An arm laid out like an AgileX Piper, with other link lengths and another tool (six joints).
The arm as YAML. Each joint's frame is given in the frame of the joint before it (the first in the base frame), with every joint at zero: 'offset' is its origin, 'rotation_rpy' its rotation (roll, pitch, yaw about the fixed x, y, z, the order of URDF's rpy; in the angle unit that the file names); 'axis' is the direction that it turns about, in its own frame. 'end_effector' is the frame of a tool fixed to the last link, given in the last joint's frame.
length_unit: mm
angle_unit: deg
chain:
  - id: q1
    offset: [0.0, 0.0, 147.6]
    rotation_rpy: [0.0, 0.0, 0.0]
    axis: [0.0, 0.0, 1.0]
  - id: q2
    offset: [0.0, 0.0, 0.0]
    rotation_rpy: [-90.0, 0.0, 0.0]
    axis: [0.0, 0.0, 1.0]
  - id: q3
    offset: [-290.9, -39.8, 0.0]
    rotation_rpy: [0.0, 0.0, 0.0]
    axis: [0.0, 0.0, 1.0]
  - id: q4
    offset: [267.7, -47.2, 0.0]
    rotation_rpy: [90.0, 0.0, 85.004]
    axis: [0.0, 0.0, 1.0]
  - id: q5
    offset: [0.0, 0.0, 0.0]
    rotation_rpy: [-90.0, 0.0, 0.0]
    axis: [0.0, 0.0, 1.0]
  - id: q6
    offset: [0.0, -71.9, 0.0]
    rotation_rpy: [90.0, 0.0, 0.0]
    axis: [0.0, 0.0, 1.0]
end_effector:
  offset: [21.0, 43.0, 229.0]
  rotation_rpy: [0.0, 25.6, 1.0]
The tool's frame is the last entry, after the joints.
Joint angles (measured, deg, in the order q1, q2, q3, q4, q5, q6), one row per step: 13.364, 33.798, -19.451, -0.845, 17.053, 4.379; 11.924, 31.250, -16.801, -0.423, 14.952, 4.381; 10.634, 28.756, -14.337, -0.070, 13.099, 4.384; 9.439, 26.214, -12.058, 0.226, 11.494, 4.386; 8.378, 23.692, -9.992, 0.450, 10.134, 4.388; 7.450, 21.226, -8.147, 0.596, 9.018, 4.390; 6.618, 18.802, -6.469, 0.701, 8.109, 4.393; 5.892, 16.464, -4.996, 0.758, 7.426, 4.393; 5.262, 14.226, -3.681, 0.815, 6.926, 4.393; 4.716, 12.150, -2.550, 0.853, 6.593, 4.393; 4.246, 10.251, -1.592, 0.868, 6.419, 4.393; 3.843, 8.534, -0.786, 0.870, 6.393, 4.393; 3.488, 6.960, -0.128, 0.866, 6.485, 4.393; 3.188, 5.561, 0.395, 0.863, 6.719, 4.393; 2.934, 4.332, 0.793, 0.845, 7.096, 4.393; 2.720, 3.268, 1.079, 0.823, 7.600, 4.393; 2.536, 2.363, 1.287, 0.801, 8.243, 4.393; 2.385, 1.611, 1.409, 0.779, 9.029, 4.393; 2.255, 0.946, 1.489, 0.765, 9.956, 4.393; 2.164, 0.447, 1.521, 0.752, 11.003, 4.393
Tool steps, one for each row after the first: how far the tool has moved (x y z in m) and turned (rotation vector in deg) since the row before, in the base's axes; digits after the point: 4 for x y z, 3 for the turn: -0.0007, -0.0073, -0.0009, 0.849, -1.858, -1.487; -0.0010, -0.0067, -0.0008, 0.714, -1.778, -1.341; -0.0012, -0.0063, -0.0003, 0.615, -1.788, -1.246; -0.0014, -0.0056, 0.0003, 0.500, -1.760, -1.104; -0.0015, -0.0050, 0.0007, 0.383, -1.700, -0.960; -0.0015, -0.0045, 0.0008, 0.307, -1.630, -0.857; -0.0015, -0.0039, 0.0011, 0.224, -1.533, -0.741; -0.0015, -0.0033, 0.0011, 0.194, -1.411, -0.643; -0.0014, -0.0029, 0.0011, 0.148, -1.270, -0.554; -0.0013, -0.0025, 0.0010, 0.102, -1.110, -0.474; -0.0012, -0.0021, 0.0007, 0.068, -0.935, -0.403; -0.0011, -0.0018, 0.0008, 0.049, -0.823, -0.353; -0.0010, -0.0015, 0.0005, 0.034, -0.641, -0.296; -0.0010, -0.0013, 0.0001, 0.006, -0.454, -0.248; -0.0010, -0.0011, -0.0003, -0.008, -0.275, -0.207; -0.0010, -0.0009, -0.0010, -0.020, -0.055, -0.175; -0.0010, -0.0007, -0.0017, -0.029, 0.155, -0.141; -0.0011, -0.0006, -0.0024, -0.028, 0.341, -0.118; -0.0012, -0.0004, -0.0033, -0.036, 0.579, -0.078
